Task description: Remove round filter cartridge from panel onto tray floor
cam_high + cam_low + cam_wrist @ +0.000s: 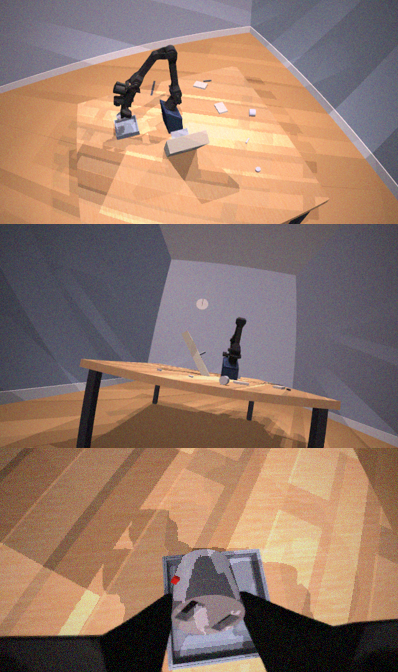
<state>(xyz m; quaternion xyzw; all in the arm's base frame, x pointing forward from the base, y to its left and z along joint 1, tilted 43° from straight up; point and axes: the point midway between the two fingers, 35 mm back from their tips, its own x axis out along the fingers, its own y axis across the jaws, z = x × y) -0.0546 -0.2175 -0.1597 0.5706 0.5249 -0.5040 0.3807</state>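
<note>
Right now the blue-rimmed tray is 30 mm behind my gripper tip, 10 mm to the left of it and 140 mm below it. The rest, counted from my gripper tip: filter cartridge (right at my gripper tip); then grey service panel (380 mm ahead, 250 mm to the left, 30 mm above); then small stick (390 mm ahead, 640 mm to the left, 150 mm below).
</note>
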